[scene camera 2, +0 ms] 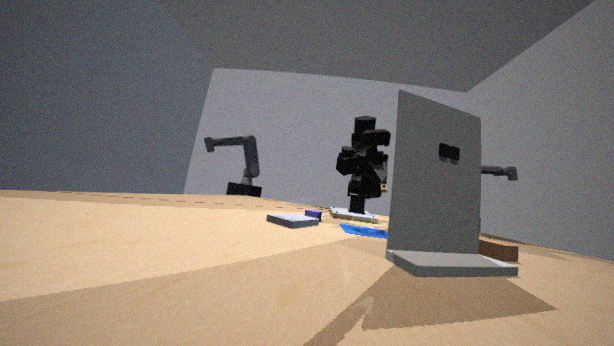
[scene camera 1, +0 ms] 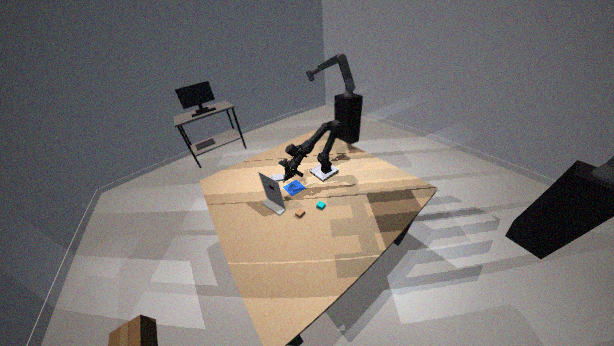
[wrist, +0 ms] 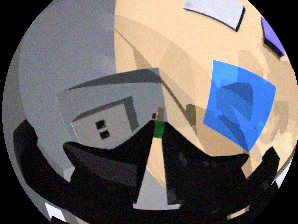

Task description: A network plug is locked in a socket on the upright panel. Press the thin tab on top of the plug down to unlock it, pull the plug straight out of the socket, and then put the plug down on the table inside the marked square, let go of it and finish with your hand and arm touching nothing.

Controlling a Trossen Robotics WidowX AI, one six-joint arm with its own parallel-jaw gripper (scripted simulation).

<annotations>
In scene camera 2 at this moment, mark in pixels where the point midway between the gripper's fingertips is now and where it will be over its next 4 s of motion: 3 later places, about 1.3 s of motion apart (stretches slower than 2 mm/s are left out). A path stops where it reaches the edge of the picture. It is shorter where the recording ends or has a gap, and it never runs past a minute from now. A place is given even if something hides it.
My gripper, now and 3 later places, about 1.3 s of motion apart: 383, 185; 369, 208; 367, 223; 368, 212
</annotations>
